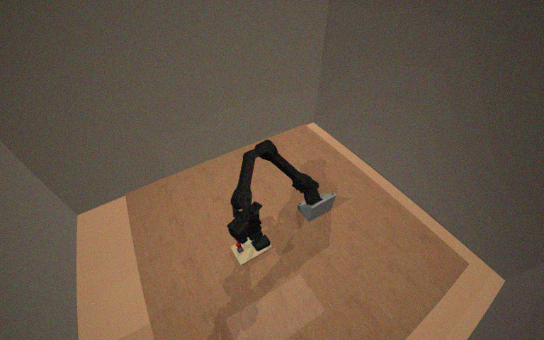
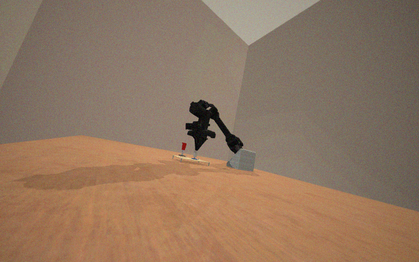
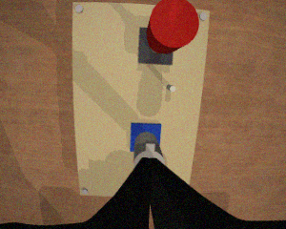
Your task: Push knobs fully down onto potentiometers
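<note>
My gripper tip is now 1 cm above the grey knob. Round my gripper tip: red knob (7 cm ahead, 1 cm above).
</note>
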